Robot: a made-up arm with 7 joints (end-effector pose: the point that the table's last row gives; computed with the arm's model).
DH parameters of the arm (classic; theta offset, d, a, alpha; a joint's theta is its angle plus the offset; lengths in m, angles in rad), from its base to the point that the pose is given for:
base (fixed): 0.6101 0 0.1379 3.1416
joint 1: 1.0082 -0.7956 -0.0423 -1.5
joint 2: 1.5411 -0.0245 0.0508 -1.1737
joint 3: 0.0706 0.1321 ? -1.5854
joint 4: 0 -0.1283 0.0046 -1.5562
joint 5: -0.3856 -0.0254 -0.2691 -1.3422
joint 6: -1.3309 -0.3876 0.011 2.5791
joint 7: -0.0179 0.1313 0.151 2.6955
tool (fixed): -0.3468 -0.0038 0 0
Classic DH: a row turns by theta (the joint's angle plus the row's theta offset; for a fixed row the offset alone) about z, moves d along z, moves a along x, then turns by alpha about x.
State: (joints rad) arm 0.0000 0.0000 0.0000 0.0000 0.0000 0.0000 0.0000
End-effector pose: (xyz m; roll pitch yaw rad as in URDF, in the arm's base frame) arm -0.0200 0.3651 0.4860 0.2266 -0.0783 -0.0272
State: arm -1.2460 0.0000 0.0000 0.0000 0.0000 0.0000 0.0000
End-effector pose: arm -0.2005 0.0443 0.4860 0.2266 -0.0783 1.2188
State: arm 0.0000 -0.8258 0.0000 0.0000 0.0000 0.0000 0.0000
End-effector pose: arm -0.1894 0.4175 0.7302 0.6010 0.6686 0.1530
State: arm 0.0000 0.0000 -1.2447 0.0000 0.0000 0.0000 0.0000
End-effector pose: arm -0.0200 0.5374 0.9698 1.4702 0.0006 -0.0828
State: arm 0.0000 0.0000 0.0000 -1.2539 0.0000 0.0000 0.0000
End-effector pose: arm 0.4110 0.3566 0.8344 0.2951 -1.3316 -0.0909
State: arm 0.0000 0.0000 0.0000 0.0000 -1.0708 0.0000 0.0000
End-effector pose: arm -0.0199 -0.2487 0.3992 -0.8470 -0.0614 0.0558
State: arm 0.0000 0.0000 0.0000 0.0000 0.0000 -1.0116 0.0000
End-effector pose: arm -0.1247 0.2930 0.3711 -0.2877 0.7347 -0.6056
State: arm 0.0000 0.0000 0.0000 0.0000 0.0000 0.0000 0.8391
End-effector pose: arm -0.0309 0.2667 0.4129 -0.0119 0.3603 -0.7448
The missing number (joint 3, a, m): 0.1082
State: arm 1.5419 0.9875 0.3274 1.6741 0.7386 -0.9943 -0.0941
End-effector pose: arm 0.6434 0.2758 0.4302 -0.4521 1.2657 -3.1176
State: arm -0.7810 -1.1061 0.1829 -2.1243 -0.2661 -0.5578 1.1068
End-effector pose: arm 0.5000 0.4682 0.6027 0.4137 0.2985 -0.5388
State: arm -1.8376 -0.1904 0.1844 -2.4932 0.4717 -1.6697 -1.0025
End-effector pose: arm -0.4308 0.0909 1.0464 -0.9253 -1.0111 -2.8841
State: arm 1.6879 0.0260 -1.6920 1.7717 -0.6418 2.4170 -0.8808
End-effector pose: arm -0.2337 0.7939 0.7158 -2.9894 0.2379 -3.0473
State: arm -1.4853 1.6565 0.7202 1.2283 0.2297 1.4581 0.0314
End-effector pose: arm -0.0688 0.2675 0.3909 -2.1720 -1.0957 -2.9586
